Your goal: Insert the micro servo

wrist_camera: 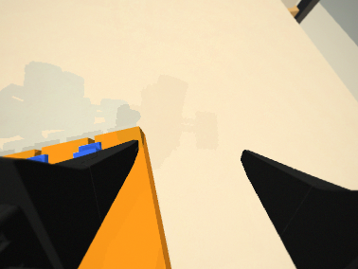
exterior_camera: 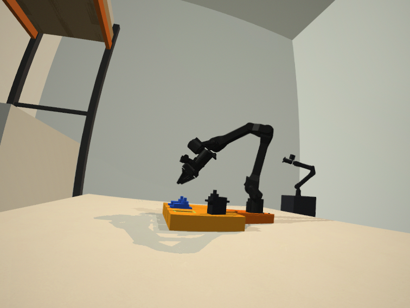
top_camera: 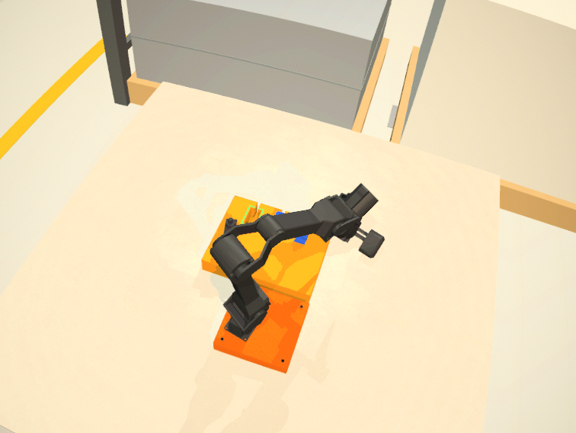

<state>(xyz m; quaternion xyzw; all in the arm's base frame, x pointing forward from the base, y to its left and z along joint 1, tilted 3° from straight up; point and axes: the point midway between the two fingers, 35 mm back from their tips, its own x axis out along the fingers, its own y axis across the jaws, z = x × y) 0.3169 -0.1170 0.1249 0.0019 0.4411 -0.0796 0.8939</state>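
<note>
The orange deck lies 180 mm to the left of my gripper tip, 130 mm behind it and 110 mm below it.
</note>
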